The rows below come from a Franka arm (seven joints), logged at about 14 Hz.
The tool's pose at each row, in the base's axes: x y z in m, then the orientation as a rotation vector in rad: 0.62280 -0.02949 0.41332 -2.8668 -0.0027 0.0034; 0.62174 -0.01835 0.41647 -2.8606 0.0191 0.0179; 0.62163 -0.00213 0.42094 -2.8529 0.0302 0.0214; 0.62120 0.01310 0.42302 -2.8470 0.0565 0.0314; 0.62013 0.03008 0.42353 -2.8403 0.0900 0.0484; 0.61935 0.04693 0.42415 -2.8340 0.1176 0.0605; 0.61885 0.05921 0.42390 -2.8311 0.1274 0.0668; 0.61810 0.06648 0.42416 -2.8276 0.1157 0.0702; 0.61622 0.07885 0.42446 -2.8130 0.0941 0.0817; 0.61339 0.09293 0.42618 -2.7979 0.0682 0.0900; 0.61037 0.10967 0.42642 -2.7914 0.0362 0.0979; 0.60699 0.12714 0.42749 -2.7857 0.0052 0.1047
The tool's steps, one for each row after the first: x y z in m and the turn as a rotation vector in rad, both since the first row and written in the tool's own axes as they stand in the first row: -0.00104 -0.01158 -0.00001 0.0061 -0.0079 0.0163; -0.00113 -0.02840 0.00009 0.0137 -0.0092 0.0243; -0.00153 -0.04363 0.00222 0.0192 -0.0136 0.0434; -0.00256 -0.06011 0.00634 0.0250 -0.0222 0.0682; -0.00331 -0.07650 0.01032 0.0302 -0.0279 0.0885; -0.00378 -0.08825 0.01390 0.0326 -0.0314 0.0959; -0.00451 -0.09532 0.01562 0.0364 -0.0349 0.0882; -0.00637 -0.10731 0.01869 0.0515 -0.0451 0.0747; -0.00917 -0.12133 0.02086 0.0670 -0.0536 0.0577; -0.01216 -0.13751 0.02518 0.0738 -0.0623 0.0362; -0.01550 -0.15462 0.02890 0.0794 -0.0701 0.0152
